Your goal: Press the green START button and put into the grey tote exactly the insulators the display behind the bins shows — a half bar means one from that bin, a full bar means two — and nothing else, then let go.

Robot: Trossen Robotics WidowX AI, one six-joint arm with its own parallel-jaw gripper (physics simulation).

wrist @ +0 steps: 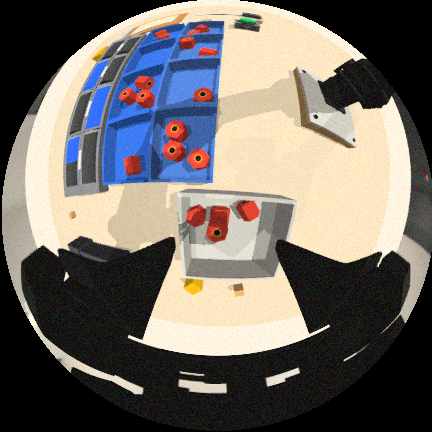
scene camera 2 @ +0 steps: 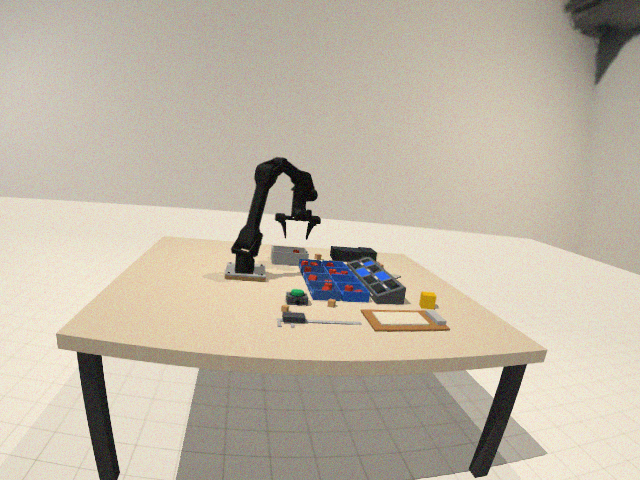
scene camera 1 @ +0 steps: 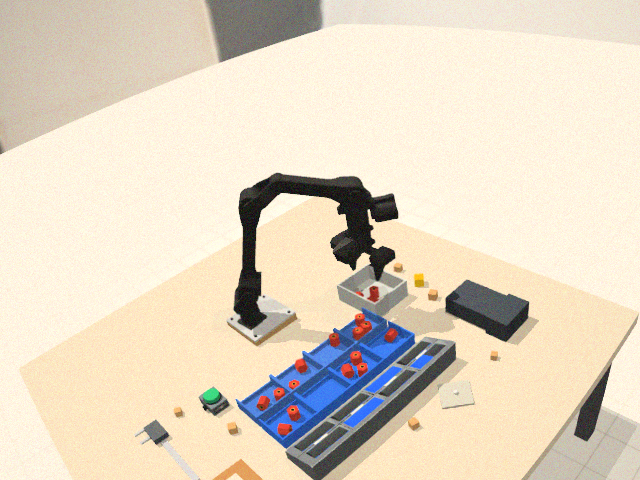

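Seen in the pictures: gripper, fingertip midpoint: [wrist: 226, 244] [scene camera 2: 295, 239] [scene camera 1: 366, 275]; arm's base, link origin: [wrist: 331, 96] [scene camera 2: 243, 270] [scene camera 1: 252, 319].
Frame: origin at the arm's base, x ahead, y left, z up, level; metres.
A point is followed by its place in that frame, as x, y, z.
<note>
My gripper [scene camera 1: 366, 273] {0.229, 0.242, 0.085} [scene camera 2: 296, 238] {0.229, 0.242, 0.085} [wrist: 226, 244] {0.229, 0.242, 0.085} is open and empty above the grey tote [scene camera 1: 356, 300] {0.210, 0.210, 0.012} [scene camera 2: 283, 257] {0.179, 0.213, 0.009} [wrist: 284, 225] {0.142, 0.255, 0.020}. Several red insulators lie in the tote; in the wrist view, one [wrist: 248, 210] {0.194, 0.235, 0.008} is apart at the right and another [wrist: 196, 216] {0.266, 0.242, 0.009} at the left. The blue bins [scene camera 1: 324, 391] {0.345, -0.073, -0.017} [scene camera 2: 356, 296] [wrist: 149, 54] {0.373, -0.119, -0.016} form two rows of compartments; one compartment is empty, the others hold one to three insulators. The display [scene camera 1: 386, 410] {0.527, -0.060, 0.020} [scene camera 2: 390, 296] {0.457, -0.269, 0.005} [wrist: 86, 190] {0.477, 0.185, 0.014} shows two full blue bars and one half bar. The green START button [scene camera 1: 211, 395] {0.155, -0.265, 0.017} [scene camera 2: 297, 292] {0.145, -0.280, 0.016} [wrist: 248, 21] is beyond the bins' far end in the wrist view.
A dark block [scene camera 1: 485, 310] {0.548, 0.329, 0.030} [scene camera 2: 353, 253] {0.515, 0.314, 0.021} stands beyond the tote. A yellow cube [scene camera 1: 418, 280] {0.298, 0.382, 0.000} [wrist: 193, 286] {0.287, 0.386, 0.005} and small wooden cubes [scene camera 1: 432, 294] [wrist: 238, 289] lie near the tote. A plug-like tool [scene camera 1: 156, 431] {0.118, -0.423, -0.003} [scene camera 2: 293, 317] {0.106, -0.441, -0.004} and a clipboard [scene camera 2: 369, 321] {0.327, -0.433, -0.018} lie beyond the button.
</note>
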